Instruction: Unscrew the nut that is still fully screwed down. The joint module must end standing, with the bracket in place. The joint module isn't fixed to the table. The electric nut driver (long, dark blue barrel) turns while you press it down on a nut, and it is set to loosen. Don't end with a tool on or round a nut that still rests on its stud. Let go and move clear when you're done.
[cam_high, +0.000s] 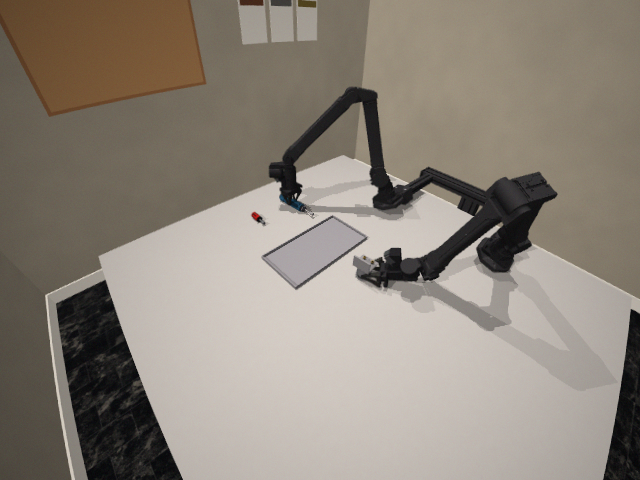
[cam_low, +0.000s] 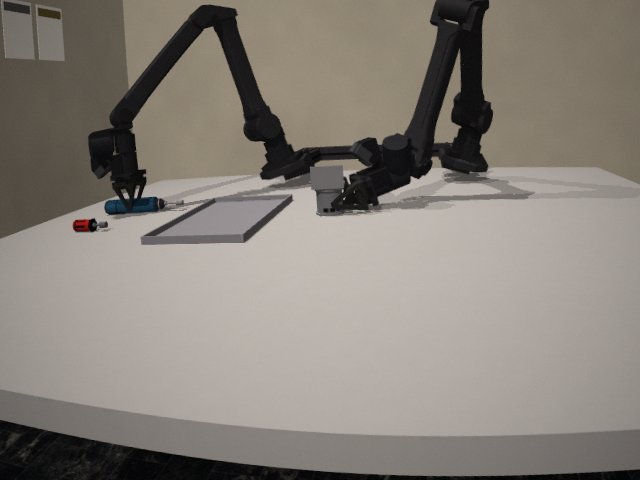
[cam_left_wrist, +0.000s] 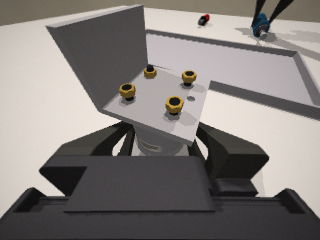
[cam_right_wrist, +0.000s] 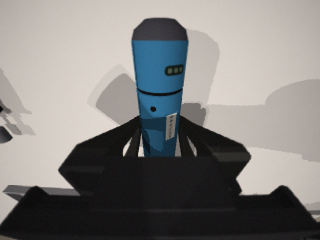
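Right now my left hand is 1 cm below the joint module. Round my left hand: short red-handled tool (57 cm to the right, 9 cm ahead, 1 cm below); l-shaped bracket (5 cm above); grey tray (24 cm to the right, 3 cm ahead, 2 cm below).
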